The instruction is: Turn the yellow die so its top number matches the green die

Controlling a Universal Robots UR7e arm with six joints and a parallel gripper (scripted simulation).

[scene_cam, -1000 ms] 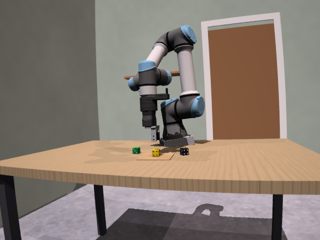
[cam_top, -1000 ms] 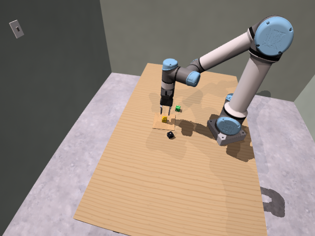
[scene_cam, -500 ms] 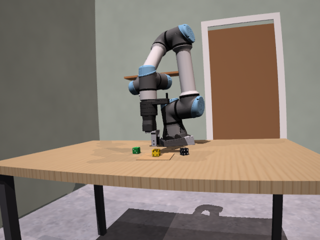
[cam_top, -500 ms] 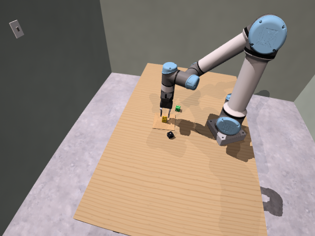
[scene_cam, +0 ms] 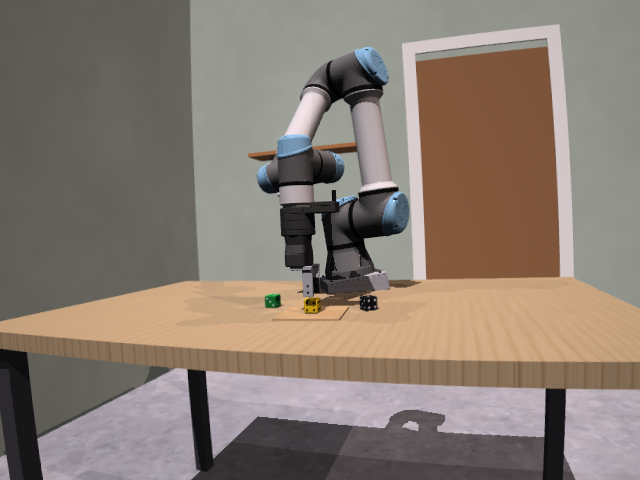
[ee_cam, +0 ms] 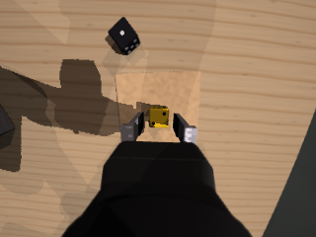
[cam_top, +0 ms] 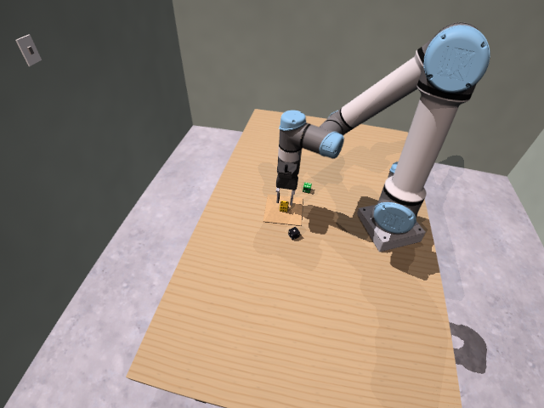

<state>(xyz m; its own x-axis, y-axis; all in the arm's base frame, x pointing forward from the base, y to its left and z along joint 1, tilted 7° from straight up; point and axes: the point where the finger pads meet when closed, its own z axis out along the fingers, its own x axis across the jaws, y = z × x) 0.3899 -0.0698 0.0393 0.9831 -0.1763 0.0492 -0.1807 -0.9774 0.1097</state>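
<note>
The yellow die lies 4 cm below my hand. From my hand the other things lie so: tan mat (6 cm below); then green die (11 cm to the right, 10 cm behind, 4 cm below); then black die (12 cm to the left, 4 cm below, 3 cm behind).
</note>
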